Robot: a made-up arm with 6 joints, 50 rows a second.
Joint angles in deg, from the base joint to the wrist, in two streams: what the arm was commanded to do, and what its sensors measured. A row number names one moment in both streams.
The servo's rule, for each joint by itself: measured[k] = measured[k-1] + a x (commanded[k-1-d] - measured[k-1]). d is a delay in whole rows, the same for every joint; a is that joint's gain. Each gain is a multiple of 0.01, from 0.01 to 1. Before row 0 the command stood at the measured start. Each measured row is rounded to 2 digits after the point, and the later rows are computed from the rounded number. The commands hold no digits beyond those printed.
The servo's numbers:
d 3
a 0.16 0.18 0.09 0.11 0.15 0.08
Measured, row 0: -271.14 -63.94 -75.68 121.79 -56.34 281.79
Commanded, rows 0 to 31: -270.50 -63.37 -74.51 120.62 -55.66 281.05; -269.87 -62.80 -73.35 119.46 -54.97 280.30; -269.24 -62.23 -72.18 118.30 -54.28 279.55; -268.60 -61.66 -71.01 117.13 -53.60 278.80; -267.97 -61.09 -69.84 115.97 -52.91 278.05; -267.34 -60.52 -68.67 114.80 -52.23 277.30; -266.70 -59.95 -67.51 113.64 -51.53 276.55; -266.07 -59.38 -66.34 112.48 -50.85 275.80; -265.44 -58.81 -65.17 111.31 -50.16 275.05; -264.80 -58.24 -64.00 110.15 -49.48 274.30; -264.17 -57.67 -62.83 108.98 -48.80 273.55; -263.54 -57.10 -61.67 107.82 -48.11 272.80; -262.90 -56.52 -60.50 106.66 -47.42 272.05; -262.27 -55.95 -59.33 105.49 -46.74 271.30; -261.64 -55.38 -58.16 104.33 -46.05 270.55; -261.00 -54.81 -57.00 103.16 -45.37 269.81; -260.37 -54.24 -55.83 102.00 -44.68 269.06; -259.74 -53.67 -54.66 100.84 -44.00 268.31; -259.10 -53.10 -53.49 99.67 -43.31 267.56; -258.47 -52.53 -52.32 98.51 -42.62 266.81; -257.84 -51.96 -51.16 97.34 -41.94 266.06; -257.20 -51.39 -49.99 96.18 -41.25 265.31; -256.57 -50.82 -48.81 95.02 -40.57 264.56; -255.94 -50.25 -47.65 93.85 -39.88 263.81; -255.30 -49.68 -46.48 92.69 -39.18 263.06; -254.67 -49.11 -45.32 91.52 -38.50 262.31; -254.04 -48.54 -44.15 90.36 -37.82 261.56; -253.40 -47.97 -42.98 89.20 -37.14 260.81; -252.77 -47.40 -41.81 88.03 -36.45 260.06; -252.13 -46.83 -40.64 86.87 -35.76 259.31; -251.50 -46.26 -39.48 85.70 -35.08 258.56; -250.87 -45.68 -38.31 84.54 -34.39 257.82
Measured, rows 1 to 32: -271.14 -63.94 -75.68 121.79 -56.34 281.79; -271.14 -63.94 -75.68 121.79 -56.34 281.79; -271.14 -63.94 -75.68 121.79 -56.34 281.79; -271.04 -63.84 -75.57 121.66 -56.24 281.73; -270.85 -63.65 -75.37 121.42 -56.05 281.62; -270.59 -63.39 -75.08 121.08 -55.78 281.45; -270.27 -63.08 -74.71 120.65 -55.45 281.24; -269.90 -62.72 -74.27 120.14 -55.07 280.98; -269.49 -62.32 -73.77 119.55 -54.64 280.69; -269.04 -61.89 -73.21 118.90 -54.17 280.36; -268.56 -61.44 -72.59 118.19 -53.67 280.00; -268.06 -60.97 -71.92 117.43 -53.14 279.60; -267.54 -60.48 -71.21 116.63 -52.59 279.18; -267.00 -59.97 -70.46 115.79 -52.02 278.73; -266.45 -59.45 -69.67 114.91 -51.43 278.26; -265.88 -58.92 -68.84 114.00 -50.83 277.76; -265.30 -58.39 -67.98 113.06 -50.22 277.24; -264.71 -57.85 -67.10 112.10 -49.59 276.70; -264.12 -57.30 -66.19 111.12 -48.96 276.15; -263.52 -56.75 -65.26 110.12 -48.32 275.58; -262.92 -56.20 -64.31 109.10 -47.67 275.00; -262.31 -55.64 -63.34 108.06 -47.02 274.40; -261.70 -55.08 -62.35 107.01 -46.36 273.79; -261.08 -54.52 -61.34 105.95 -45.70 273.17; -260.46 -53.96 -60.32 104.88 -45.03 272.54; -259.84 -53.39 -59.28 103.80 -44.36 271.90; -259.22 -52.82 -58.23 102.71 -43.69 271.25; -258.59 -52.25 -57.17 101.61 -43.01 270.59; -257.96 -51.68 -56.10 100.50 -42.33 269.93; -257.33 -51.11 -55.02 99.38 -41.65 269.26; -256.70 -50.54 -53.94 98.26 -40.97 268.58; -256.07 -49.97 -52.85 97.13 -40.29 267.90
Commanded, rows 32 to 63: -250.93 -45.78 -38.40 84.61 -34.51 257.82; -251.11 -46.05 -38.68 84.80 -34.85 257.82; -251.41 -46.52 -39.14 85.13 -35.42 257.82; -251.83 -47.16 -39.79 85.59 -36.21 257.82; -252.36 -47.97 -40.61 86.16 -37.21 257.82; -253.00 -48.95 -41.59 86.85 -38.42 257.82; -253.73 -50.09 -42.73 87.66 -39.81 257.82; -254.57 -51.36 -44.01 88.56 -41.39 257.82; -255.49 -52.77 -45.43 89.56 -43.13 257.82; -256.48 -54.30 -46.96 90.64 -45.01 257.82; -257.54 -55.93 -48.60 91.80 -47.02 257.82; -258.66 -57.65 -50.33 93.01 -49.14 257.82; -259.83 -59.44 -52.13 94.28 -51.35 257.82; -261.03 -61.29 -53.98 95.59 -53.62 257.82; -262.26 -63.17 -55.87 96.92 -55.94 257.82; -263.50 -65.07 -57.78 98.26 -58.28 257.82; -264.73 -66.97 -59.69 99.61 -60.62 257.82; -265.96 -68.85 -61.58 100.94 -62.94 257.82; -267.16 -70.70 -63.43 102.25 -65.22 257.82; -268.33 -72.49 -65.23 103.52 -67.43 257.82; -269.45 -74.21 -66.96 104.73 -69.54 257.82; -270.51 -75.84 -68.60 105.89 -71.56 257.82; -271.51 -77.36 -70.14 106.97 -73.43 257.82; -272.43 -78.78 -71.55 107.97 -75.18 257.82; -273.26 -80.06 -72.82 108.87 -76.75 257.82; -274.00 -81.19 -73.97 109.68 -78.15 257.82; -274.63 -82.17 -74.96 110.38 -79.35 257.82; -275.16 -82.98 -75.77 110.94 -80.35 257.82; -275.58 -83.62 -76.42 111.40 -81.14 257.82; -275.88 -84.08 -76.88 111.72 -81.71 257.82; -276.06 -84.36 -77.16 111.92 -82.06 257.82; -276.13 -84.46 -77.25 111.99 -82.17 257.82
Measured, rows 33 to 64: -255.44 -49.40 -51.75 96.00 -39.61 267.21; -254.81 -48.83 -50.65 94.87 -38.93 266.52; -254.18 -48.26 -49.54 93.73 -38.25 265.82; -253.66 -47.81 -48.54 92.73 -37.69 265.18; -253.25 -47.49 -47.65 91.86 -37.26 264.59; -252.96 -47.32 -46.88 91.12 -36.98 264.05; -252.78 -47.29 -46.24 90.51 -36.86 263.55; -252.71 -47.41 -45.73 90.03 -36.91 263.09; -252.76 -47.69 -45.36 89.68 -37.14 262.67; -252.92 -48.12 -45.12 89.46 -37.54 262.28; -253.18 -48.70 -45.02 89.36 -38.12 261.92; -253.55 -49.43 -45.06 89.38 -38.87 261.59; -254.02 -50.31 -45.23 89.52 -39.79 261.29; -254.58 -51.32 -45.53 89.77 -40.87 261.01; -255.23 -52.46 -45.96 90.13 -42.11 260.75; -255.97 -53.72 -46.52 90.59 -43.50 260.52; -256.78 -55.08 -47.19 91.14 -45.02 260.30; -257.66 -56.54 -47.97 91.78 -46.66 260.10; -258.59 -58.08 -48.85 92.49 -48.40 259.92; -259.57 -59.68 -49.83 93.27 -50.23 259.75; -260.59 -61.33 -50.89 94.11 -52.14 259.60; -261.64 -63.02 -52.02 95.01 -54.10 259.46; -262.71 -64.72 -53.21 95.95 -56.10 259.33; -263.79 -66.43 -54.45 96.92 -58.12 259.21; -264.87 -68.12 -55.72 97.91 -60.14 259.10; -265.93 -69.78 -57.02 98.91 -62.13 259.00; -266.97 -71.40 -58.33 99.91 -64.09 258.91; -267.98 -72.96 -59.63 100.90 -65.99 258.82; -268.94 -74.44 -60.92 101.87 -67.81 258.74; -269.85 -75.83 -62.18 102.81 -69.54 258.67; -270.70 -77.12 -63.40 103.70 -71.16 258.60; -271.48 -78.29 -64.57 104.55 -72.66 258.54
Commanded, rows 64 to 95: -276.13 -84.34 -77.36 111.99 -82.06 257.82; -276.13 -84.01 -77.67 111.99 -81.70 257.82; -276.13 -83.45 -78.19 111.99 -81.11 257.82; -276.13 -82.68 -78.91 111.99 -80.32 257.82; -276.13 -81.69 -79.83 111.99 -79.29 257.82; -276.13 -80.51 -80.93 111.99 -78.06 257.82; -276.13 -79.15 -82.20 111.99 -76.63 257.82; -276.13 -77.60 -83.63 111.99 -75.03 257.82; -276.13 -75.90 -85.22 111.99 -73.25 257.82; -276.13 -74.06 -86.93 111.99 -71.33 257.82; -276.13 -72.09 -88.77 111.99 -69.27 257.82; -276.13 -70.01 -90.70 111.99 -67.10 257.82; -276.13 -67.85 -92.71 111.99 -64.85 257.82; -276.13 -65.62 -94.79 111.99 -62.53 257.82; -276.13 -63.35 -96.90 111.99 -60.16 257.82; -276.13 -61.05 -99.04 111.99 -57.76 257.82; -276.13 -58.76 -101.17 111.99 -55.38 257.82; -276.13 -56.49 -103.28 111.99 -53.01 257.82; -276.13 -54.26 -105.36 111.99 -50.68 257.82; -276.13 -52.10 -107.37 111.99 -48.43 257.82; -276.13 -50.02 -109.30 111.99 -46.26 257.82; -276.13 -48.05 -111.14 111.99 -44.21 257.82; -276.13 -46.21 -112.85 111.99 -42.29 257.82; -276.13 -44.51 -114.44 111.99 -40.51 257.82; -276.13 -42.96 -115.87 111.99 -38.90 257.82; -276.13 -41.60 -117.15 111.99 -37.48 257.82; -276.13 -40.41 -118.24 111.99 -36.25 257.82; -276.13 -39.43 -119.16 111.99 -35.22 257.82; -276.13 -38.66 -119.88 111.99 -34.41 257.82; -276.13 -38.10 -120.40 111.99 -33.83 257.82; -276.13 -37.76 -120.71 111.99 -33.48 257.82; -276.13 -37.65 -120.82 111.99 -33.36 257.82
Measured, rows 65 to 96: -272.18 -79.33 -65.68 105.34 -74.02 258.48; -272.80 -80.24 -66.71 106.06 -75.23 258.43; -273.33 -81.00 -67.66 106.71 -76.27 258.38; -273.78 -81.60 -68.53 107.29 -77.14 258.34; -274.16 -82.03 -69.35 107.81 -77.82 258.30; -274.48 -82.29 -70.15 108.27 -78.31 258.26; -274.74 -82.36 -70.94 108.68 -78.61 258.22; -274.96 -82.24 -71.74 109.04 -78.71 258.19; -275.15 -81.93 -72.57 109.36 -78.61 258.16; -275.31 -81.43 -73.44 109.65 -78.31 258.13; -275.44 -80.74 -74.36 109.91 -77.82 258.11; -275.55 -79.87 -75.34 110.14 -77.13 258.09; -275.64 -78.82 -76.38 110.34 -76.26 258.07; -275.72 -77.61 -77.50 110.52 -75.21 258.05; -275.79 -76.24 -78.69 110.68 -73.99 258.03; -275.84 -74.73 -79.95 110.82 -72.62 258.01; -275.89 -73.09 -81.29 110.95 -71.11 257.99; -275.93 -71.34 -82.69 111.06 -69.47 257.98; -275.96 -69.49 -84.16 111.16 -67.71 257.97; -275.99 -67.56 -85.69 111.25 -65.86 257.96; -276.01 -65.57 -87.27 111.33 -63.93 257.95; -276.03 -63.53 -88.90 111.40 -61.94 257.94; -276.05 -61.47 -90.56 111.46 -59.91 257.93; -276.06 -59.41 -92.25 111.52 -57.86 257.92; -276.07 -57.37 -93.95 111.57 -55.81 257.91; -276.08 -55.36 -95.65 111.62 -53.78 257.90; -276.09 -53.41 -97.34 111.66 -51.79 257.89; -276.10 -51.53 -99.01 111.70 -49.86 257.88; -276.10 -49.74 -100.64 111.73 -48.00 257.88; -276.10 -48.06 -102.22 111.76 -46.24 257.88; -276.10 -46.51 -103.74 111.79 -44.59 257.88; -276.10 -45.10 -105.19 111.81 -43.06 257.88
